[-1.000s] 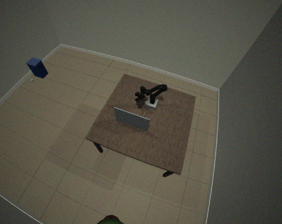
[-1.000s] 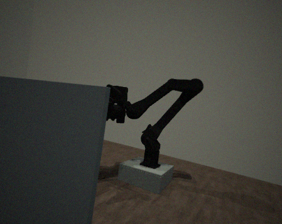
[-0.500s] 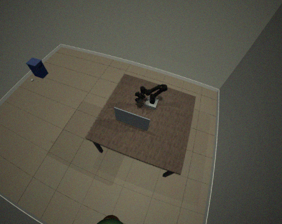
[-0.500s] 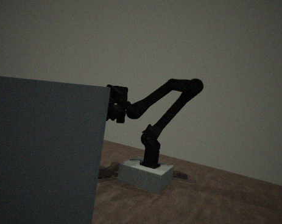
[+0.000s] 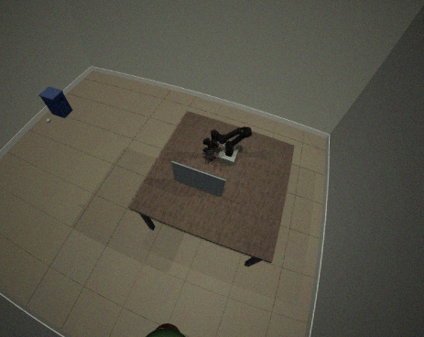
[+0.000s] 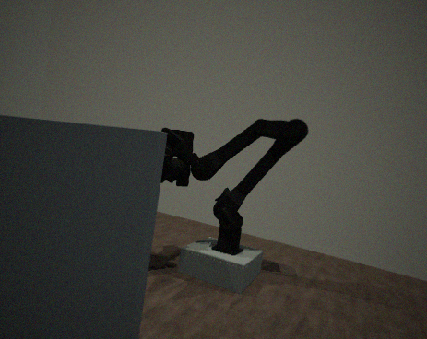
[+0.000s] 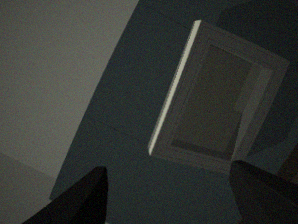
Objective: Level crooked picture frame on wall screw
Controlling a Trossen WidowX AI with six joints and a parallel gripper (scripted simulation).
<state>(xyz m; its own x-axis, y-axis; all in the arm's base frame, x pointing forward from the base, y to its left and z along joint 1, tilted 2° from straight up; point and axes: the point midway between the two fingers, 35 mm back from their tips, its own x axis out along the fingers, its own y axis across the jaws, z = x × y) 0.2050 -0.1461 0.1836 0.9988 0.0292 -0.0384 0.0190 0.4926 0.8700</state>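
Right now the grey picture frame is 19 cm ahead of my gripper tip, 1 cm to the right of it and 9 cm below it. Also, from my gripper tip: blue-grey wall panel (20 cm ahead, 10 cm below).
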